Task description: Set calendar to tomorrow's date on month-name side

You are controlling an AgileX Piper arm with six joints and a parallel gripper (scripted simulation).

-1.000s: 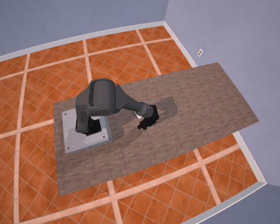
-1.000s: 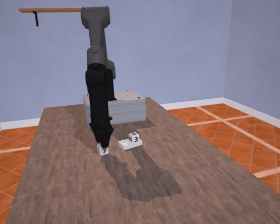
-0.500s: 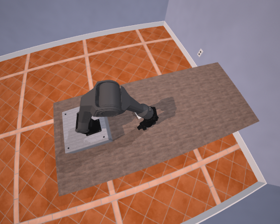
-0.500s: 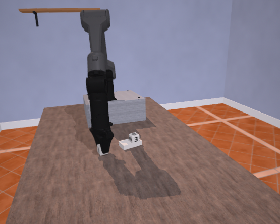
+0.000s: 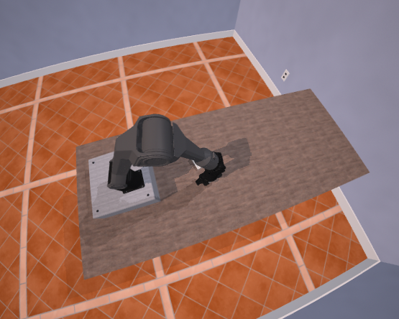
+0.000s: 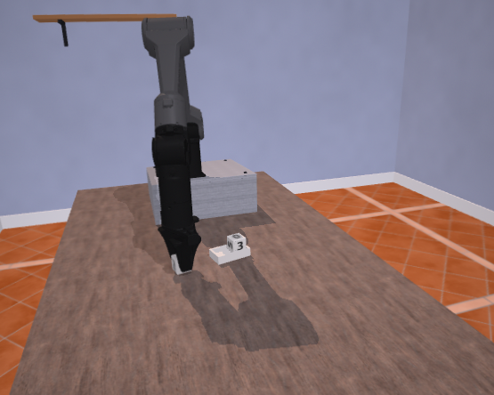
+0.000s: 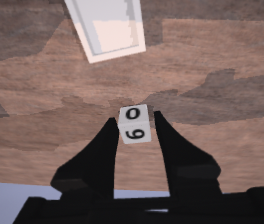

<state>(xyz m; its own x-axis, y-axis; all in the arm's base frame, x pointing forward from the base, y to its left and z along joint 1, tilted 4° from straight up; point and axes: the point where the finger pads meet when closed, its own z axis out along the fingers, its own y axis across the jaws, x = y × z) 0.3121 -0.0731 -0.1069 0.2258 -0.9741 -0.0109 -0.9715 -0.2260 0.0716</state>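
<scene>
The white calendar tray lies 100 mm to the left of my hand, 30 mm behind it and 10 mm below it.
</scene>
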